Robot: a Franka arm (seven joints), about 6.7 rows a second.
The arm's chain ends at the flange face. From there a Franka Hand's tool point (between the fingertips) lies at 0.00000 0.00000 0.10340 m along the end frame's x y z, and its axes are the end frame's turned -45 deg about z.
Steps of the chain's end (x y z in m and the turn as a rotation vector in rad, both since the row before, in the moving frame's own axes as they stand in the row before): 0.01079, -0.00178, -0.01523, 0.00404, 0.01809, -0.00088; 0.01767, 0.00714, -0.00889, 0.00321, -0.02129, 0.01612; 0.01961, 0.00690, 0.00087, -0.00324, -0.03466, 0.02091; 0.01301, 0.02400, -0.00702, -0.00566, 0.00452, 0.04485; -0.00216, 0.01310, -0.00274, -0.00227, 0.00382, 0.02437; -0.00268, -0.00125, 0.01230, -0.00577, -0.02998, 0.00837; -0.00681, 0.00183, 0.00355, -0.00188, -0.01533, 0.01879; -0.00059, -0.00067, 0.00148, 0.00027, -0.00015, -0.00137
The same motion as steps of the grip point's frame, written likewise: 0.01051, 0.00740, -0.01525, -0.00993, 0.01565, -0.00088; 0.00614, 0.01574, -0.00891, 0.01732, -0.01278, 0.01612; 0.00624, 0.01642, 0.00081, 0.02222, -0.02680, 0.02091; -0.00787, 0.02691, -0.00702, -0.00720, -0.00081, 0.04485; -0.01068, 0.00818, -0.00274, -0.00431, 0.00110, 0.02437; -0.00362, -0.00456, 0.01225, 0.01712, -0.02528, 0.00837; -0.00736, -0.00452, 0.00354, 0.00951, -0.01217, 0.01879; 0.00007, -0.00092, 0.00148, 0.00030, 0.00008, -0.00137
